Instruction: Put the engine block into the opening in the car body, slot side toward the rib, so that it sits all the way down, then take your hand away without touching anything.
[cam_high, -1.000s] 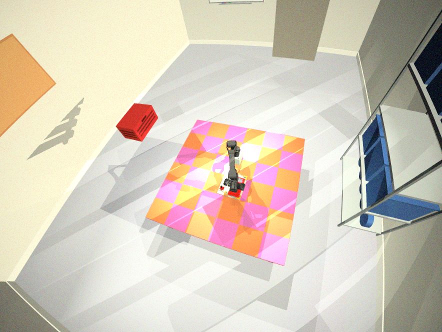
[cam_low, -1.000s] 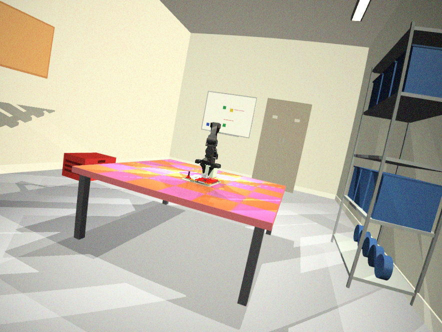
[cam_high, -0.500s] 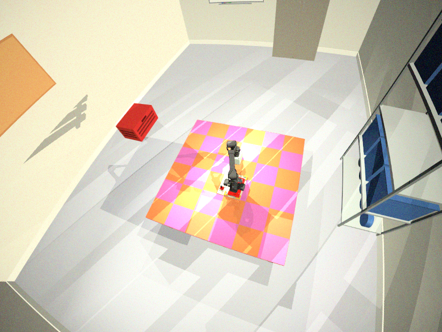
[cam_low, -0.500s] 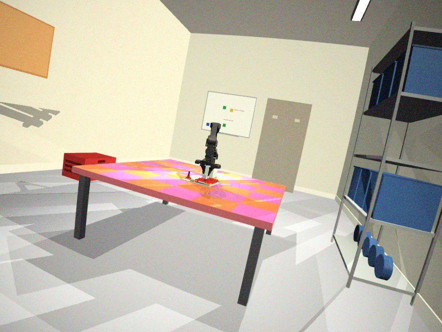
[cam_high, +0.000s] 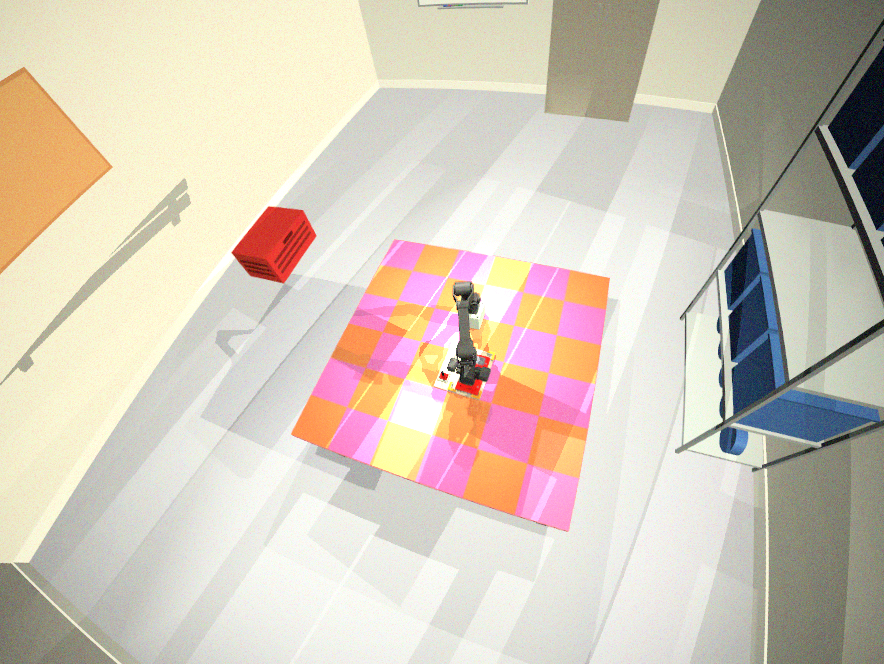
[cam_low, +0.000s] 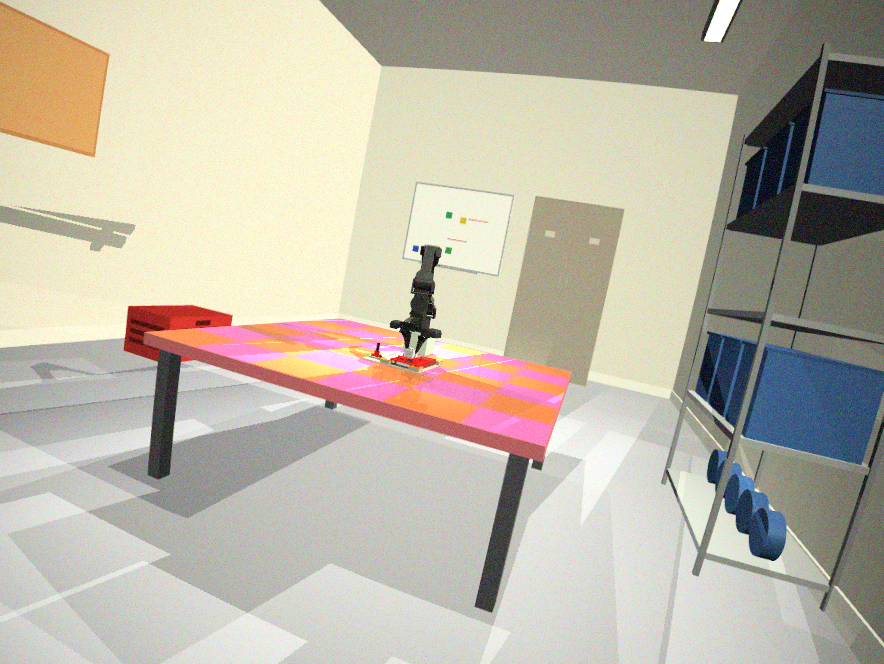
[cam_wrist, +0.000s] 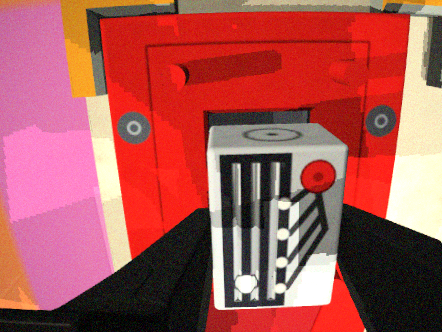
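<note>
Right now the engine block is 1 cm below my gripper tip.
</note>
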